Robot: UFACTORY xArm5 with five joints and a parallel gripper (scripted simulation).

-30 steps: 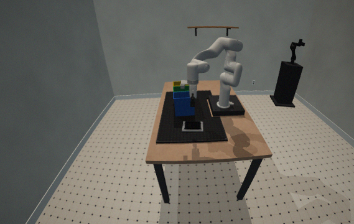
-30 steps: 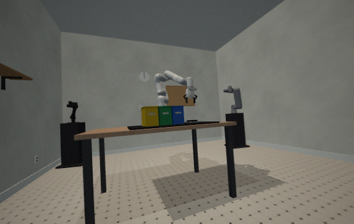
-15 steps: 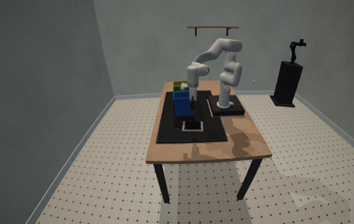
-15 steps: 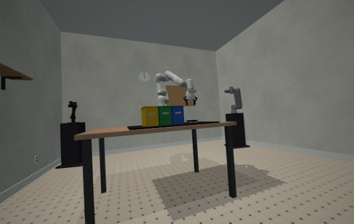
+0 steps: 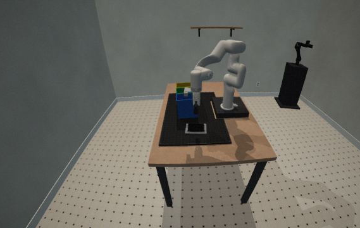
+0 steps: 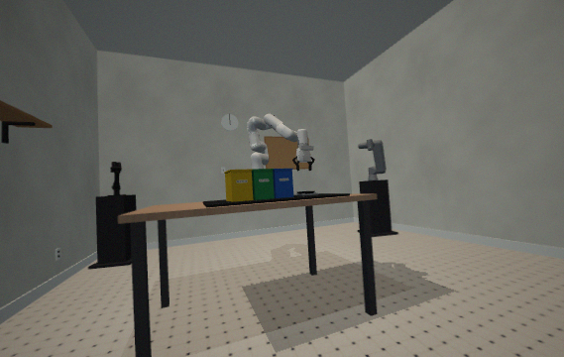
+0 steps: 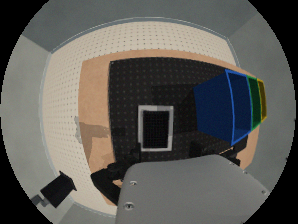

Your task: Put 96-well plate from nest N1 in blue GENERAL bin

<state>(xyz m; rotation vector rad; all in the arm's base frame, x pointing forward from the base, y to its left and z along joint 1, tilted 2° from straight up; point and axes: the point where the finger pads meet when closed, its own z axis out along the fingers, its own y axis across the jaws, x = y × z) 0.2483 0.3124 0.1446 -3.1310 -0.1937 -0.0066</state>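
Now: the 96-well plate 160 mm below my hand. The rest, counted from my hand: blue general bin 110 mm ahead, 210 mm to the right, 100 mm below; grey plate nest 180 mm below; green bin 140 mm ahead, 330 mm to the right, 100 mm below.
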